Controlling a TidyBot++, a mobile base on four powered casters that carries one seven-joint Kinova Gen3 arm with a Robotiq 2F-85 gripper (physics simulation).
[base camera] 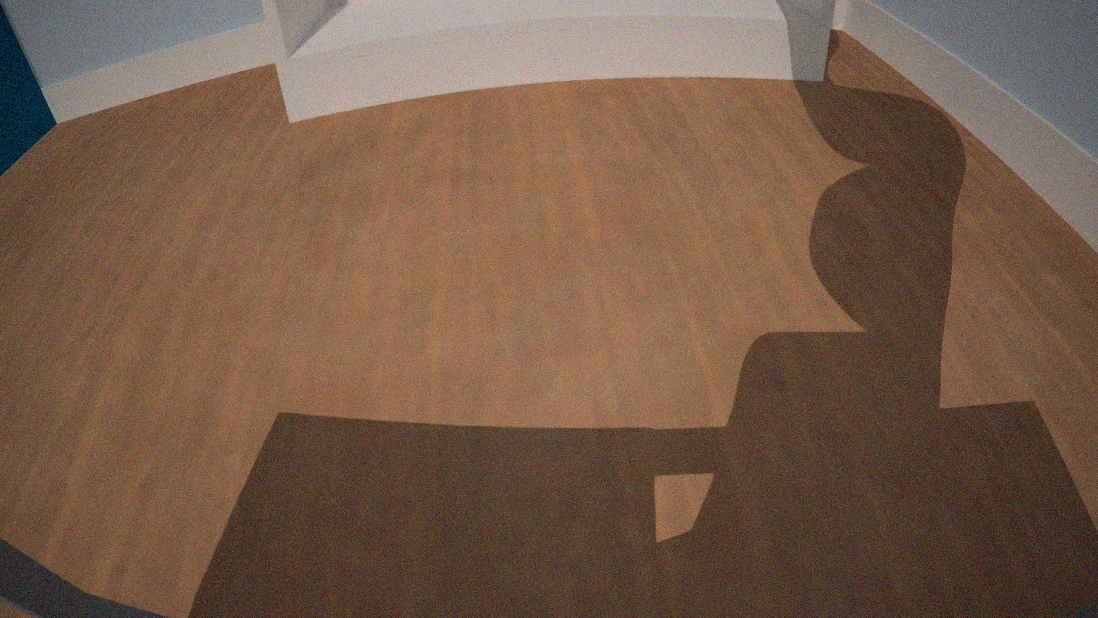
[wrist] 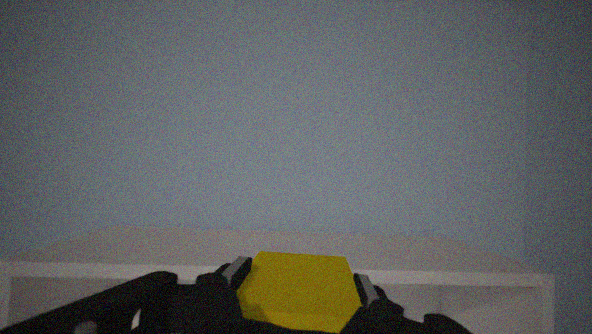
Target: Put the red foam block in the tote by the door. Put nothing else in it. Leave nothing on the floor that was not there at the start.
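Frame: origin at the arm's base, x ahead, y left, z up, level; centimetres.
Where they show: gripper, fingertip midpoint: [wrist: 300, 283].
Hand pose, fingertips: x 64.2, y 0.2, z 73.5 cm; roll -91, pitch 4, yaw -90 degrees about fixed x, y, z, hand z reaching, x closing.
Note:
After its pixels a point has its place.
My gripper [wrist: 300, 283] {x 64.2, y 0.2, z 73.5 cm} is at the bottom of the wrist view, shut on a yellow block [wrist: 300, 287] {x 62.2, y 0.0, z 74.0 cm}. The block sits between the two grey fingertip pads, with its faces towards the camera; its lower end is hidden by the dark gripper body. The red foam block and the tote do not show in either view.
A white shelf unit [base camera: 537, 57] {x 89.4, y 5.8, z -35.6 cm} [wrist: 547, 305] {x 96.4, y -36.7, z 61.5 cm} stands against the blue-grey wall [base camera: 169, 38] {x 111.8, y 80.4, z -29.0 cm} [wrist: 300, 125] {x 121.9, y 4.5, z 92.6 cm}. Pale skirting runs along the walls. A dark blue panel [base camera: 13, 99] {x 96.9, y 115.0, z -29.0 cm} is at the far left. The robot's shadow falls on the wooden floor [base camera: 461, 230] {x 56.0, y 10.7, z -39.6 cm}.

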